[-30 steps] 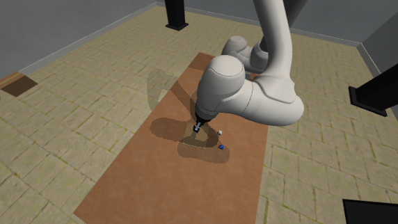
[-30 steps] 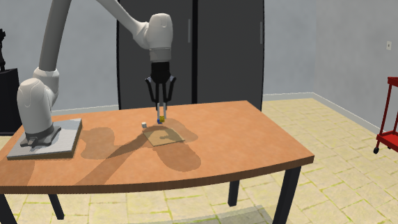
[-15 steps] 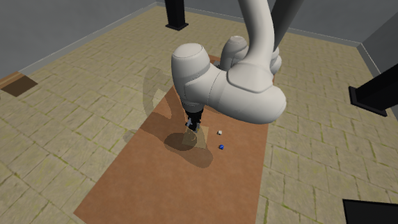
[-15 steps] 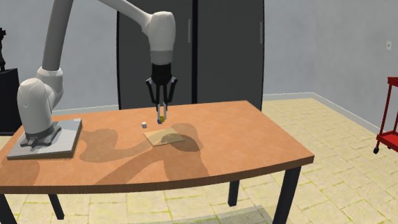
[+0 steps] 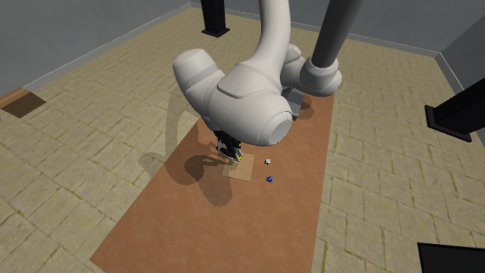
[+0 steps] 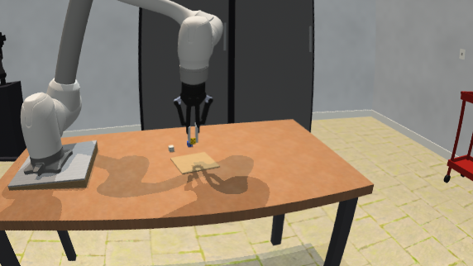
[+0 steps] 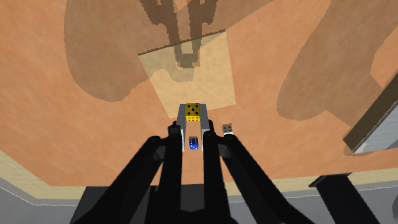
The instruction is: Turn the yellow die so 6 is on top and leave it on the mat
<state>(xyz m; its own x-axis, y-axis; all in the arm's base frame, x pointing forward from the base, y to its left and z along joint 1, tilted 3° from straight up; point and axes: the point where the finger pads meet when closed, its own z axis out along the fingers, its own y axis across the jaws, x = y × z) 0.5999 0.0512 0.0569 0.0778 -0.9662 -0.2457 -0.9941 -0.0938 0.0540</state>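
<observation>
The yellow die lies 1 cm to the left of my hand and 3 cm below it. Round my hand: tan mat 1 cm to the left, 11 cm below; then blue die 2 cm behind, 17 cm to the left, 11 cm below; then white die 9 cm behind, 13 cm to the left, 11 cm below.
</observation>
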